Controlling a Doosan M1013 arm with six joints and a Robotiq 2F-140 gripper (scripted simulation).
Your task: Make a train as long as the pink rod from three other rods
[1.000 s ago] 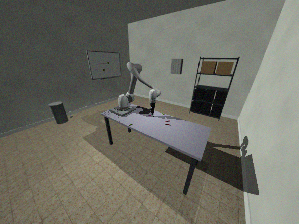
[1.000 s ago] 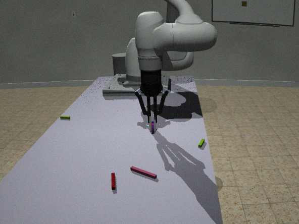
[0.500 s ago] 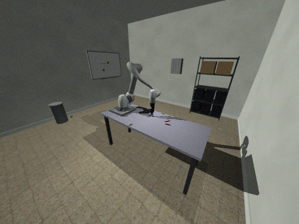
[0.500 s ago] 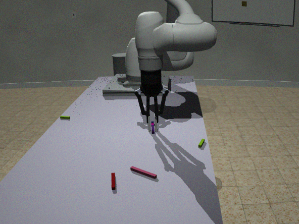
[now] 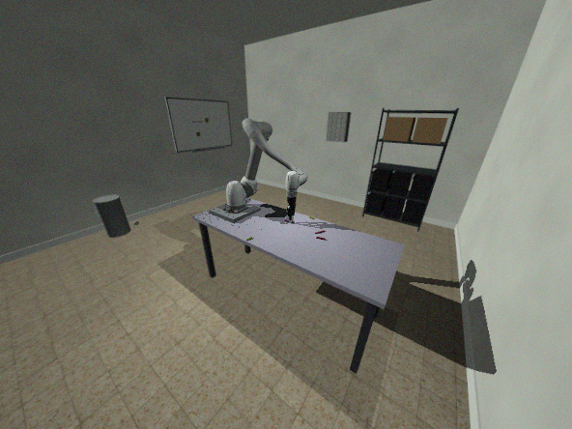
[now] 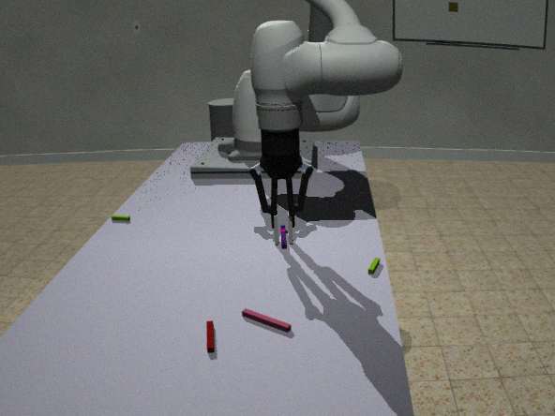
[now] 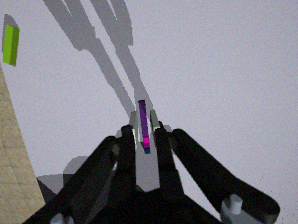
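The purple rod lies 30 mm below my hand. From my hand the other things lie so: magenta rod: 40 mm behind, 30 mm below; blue rod: 60 mm behind, 30 mm below; pink rod: 290 mm ahead, 40 mm to the right, 30 mm below.
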